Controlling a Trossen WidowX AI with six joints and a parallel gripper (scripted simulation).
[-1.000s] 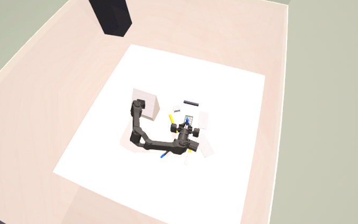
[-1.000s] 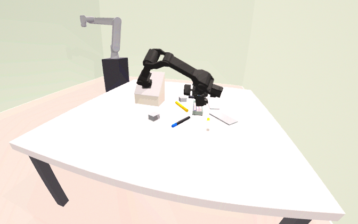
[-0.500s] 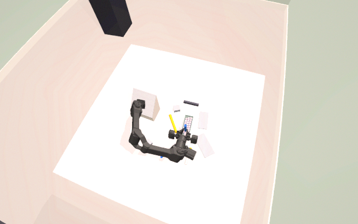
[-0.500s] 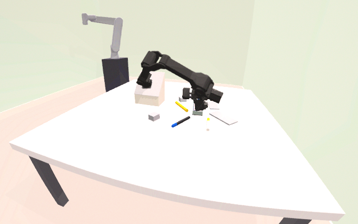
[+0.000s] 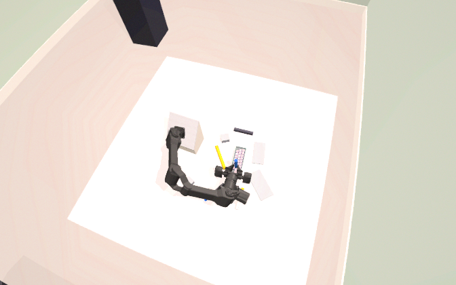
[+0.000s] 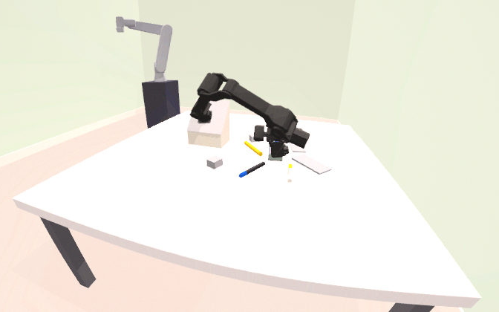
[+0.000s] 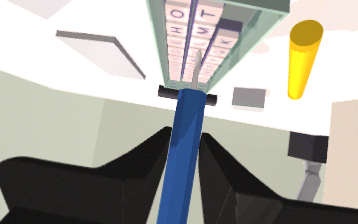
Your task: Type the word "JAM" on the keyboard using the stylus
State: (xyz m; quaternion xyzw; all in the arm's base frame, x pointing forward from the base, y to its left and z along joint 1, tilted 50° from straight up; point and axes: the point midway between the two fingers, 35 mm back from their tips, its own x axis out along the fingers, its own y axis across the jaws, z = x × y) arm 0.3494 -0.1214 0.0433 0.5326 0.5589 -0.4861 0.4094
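The yellow marker lies 110 mm behind my gripper tip, 80 mm below it and 50 mm to the left of it. The rest, counted from my gripper tip: blue-capped pen (180 mm to the right, 90 mm behind, 80 mm below); grey stylus tip (50 mm below); blue stylus (10 mm below).
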